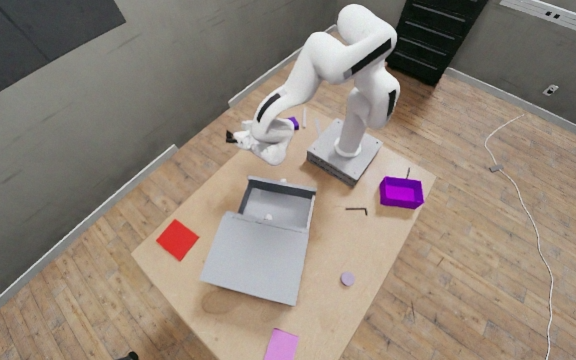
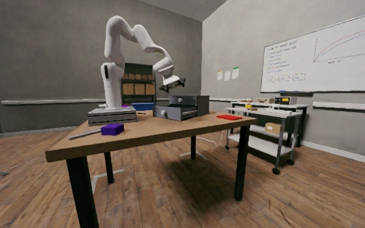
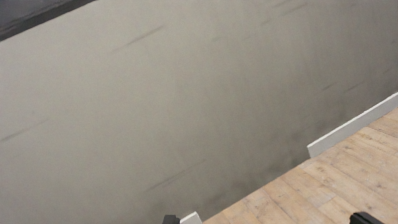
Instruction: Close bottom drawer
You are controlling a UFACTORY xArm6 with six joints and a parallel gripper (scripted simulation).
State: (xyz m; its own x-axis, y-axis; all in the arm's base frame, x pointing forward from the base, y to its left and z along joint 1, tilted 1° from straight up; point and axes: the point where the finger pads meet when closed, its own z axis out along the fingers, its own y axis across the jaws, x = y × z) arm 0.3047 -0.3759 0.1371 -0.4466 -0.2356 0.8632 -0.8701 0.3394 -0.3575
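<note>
My gripper is now 28 cm to the right of the bottom drawer, 19 cm above it and 13 cm short of it. The rest, counted from my hand: grey cabinet (32 cm to the left, 23 cm ahead, 15 cm below); purple block (31 cm behind, 20 cm below, 4 cm to the left); red square (47 cm ahead, 21 cm below, 1 cm to the left).
</note>
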